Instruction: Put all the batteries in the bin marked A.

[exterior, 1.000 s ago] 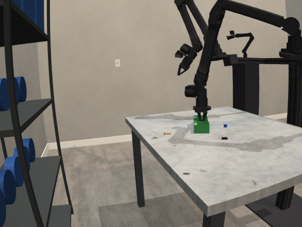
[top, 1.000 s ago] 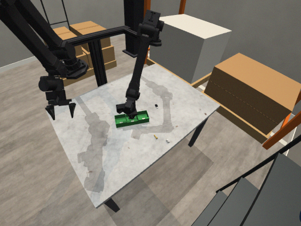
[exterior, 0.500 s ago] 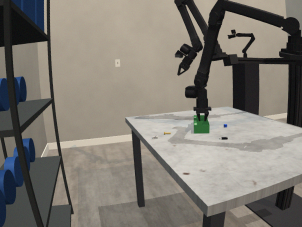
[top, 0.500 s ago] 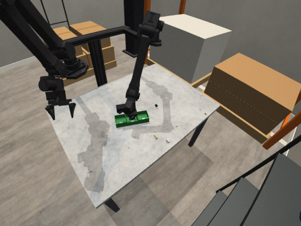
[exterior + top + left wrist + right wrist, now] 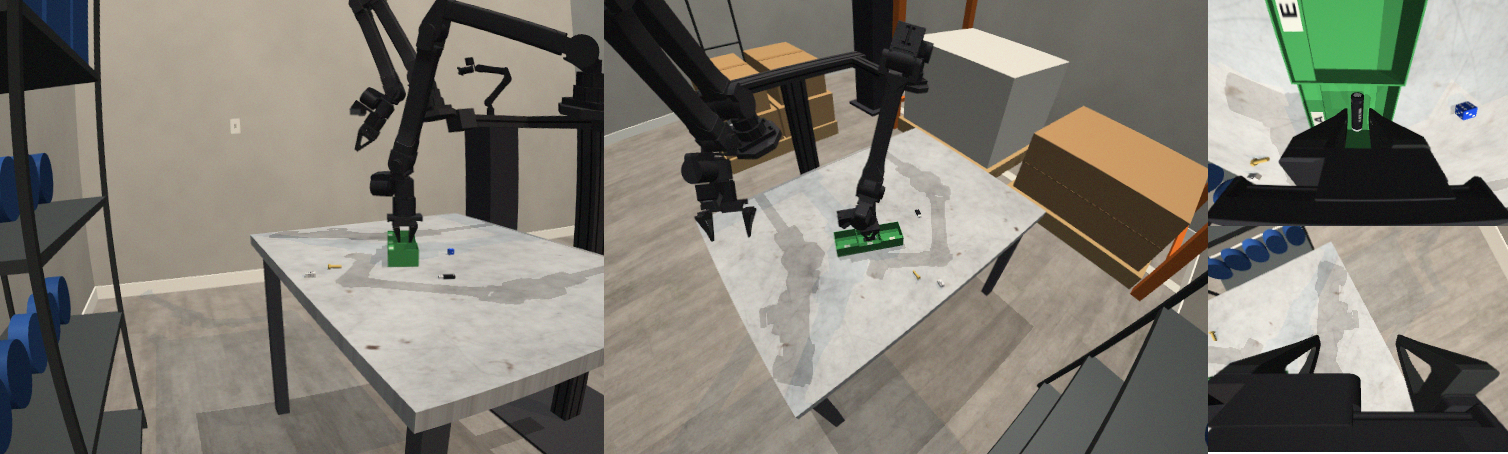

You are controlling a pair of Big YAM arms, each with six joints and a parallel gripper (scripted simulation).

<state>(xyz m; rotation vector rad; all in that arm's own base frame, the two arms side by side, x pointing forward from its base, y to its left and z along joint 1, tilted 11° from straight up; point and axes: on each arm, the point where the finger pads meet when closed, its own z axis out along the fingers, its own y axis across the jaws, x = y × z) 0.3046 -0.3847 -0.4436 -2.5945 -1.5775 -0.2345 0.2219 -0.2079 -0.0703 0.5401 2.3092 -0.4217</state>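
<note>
My left gripper is now 10 mm to the left of the green three-compartment bin and 10 mm short of it. Round my left hand: yellow screw 240 mm ahead, 20 mm to the left, 20 mm below; blue piece 120 mm behind, 70 mm to the left, 20 mm below; black battery 10 mm below.
</note>
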